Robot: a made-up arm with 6 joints.
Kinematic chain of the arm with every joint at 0, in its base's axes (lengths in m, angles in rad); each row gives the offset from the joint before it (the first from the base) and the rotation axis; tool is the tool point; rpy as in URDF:
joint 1: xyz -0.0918 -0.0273 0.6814 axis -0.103 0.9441 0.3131
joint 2: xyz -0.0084 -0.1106 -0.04 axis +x
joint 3: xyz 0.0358 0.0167 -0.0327 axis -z
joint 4: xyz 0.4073 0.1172 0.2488 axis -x
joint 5: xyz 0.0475 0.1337 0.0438 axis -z
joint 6: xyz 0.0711 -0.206 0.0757 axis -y
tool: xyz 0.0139 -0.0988 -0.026 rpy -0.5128 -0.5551 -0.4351
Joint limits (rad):
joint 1: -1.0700..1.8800
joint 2: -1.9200..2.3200
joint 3: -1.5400..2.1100
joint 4: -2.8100..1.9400
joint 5: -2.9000..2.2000
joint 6: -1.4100..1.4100
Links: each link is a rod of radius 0.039 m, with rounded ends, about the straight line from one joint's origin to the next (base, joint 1, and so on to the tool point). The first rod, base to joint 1, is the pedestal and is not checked.
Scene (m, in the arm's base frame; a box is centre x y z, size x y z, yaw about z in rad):
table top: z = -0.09
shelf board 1: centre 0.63 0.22 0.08 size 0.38 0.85 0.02 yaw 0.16
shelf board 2: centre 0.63 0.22 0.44 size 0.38 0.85 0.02 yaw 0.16
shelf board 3: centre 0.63 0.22 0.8 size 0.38 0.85 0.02 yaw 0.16
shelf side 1: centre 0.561 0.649 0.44 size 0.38 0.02 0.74 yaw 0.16
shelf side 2: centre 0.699 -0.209 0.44 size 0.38 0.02 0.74 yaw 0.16
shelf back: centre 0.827 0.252 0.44 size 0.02 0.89 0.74 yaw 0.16
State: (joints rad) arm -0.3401 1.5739 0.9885 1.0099 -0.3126 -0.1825
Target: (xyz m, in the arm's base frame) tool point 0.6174 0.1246 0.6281
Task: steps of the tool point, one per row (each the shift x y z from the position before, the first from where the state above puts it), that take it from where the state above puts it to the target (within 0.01 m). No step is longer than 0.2 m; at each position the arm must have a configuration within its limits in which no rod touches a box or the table.
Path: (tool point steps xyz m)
1: -0.0727 -0.0628 0.0991
2: -0.0567 -0.0122 0.1206
3: -0.0386 0.0402 0.1208
4: -0.0236 0.0867 0.0998
5: 0.0667 0.1300 0.0171
6: 0.0413 0.1548 -0.0344
7: -0.0107 0.1561 -0.0701
8: -0.0719 0.1332 -0.0770
9: 0.0837 -0.0052 0.0145
10: 0.0764 -0.0001 0.0047
11: 0.0670 0.0081 -0.0026
12: 0.0553 0.0190 -0.0075
13: 0.0416 0.0305 -0.0091

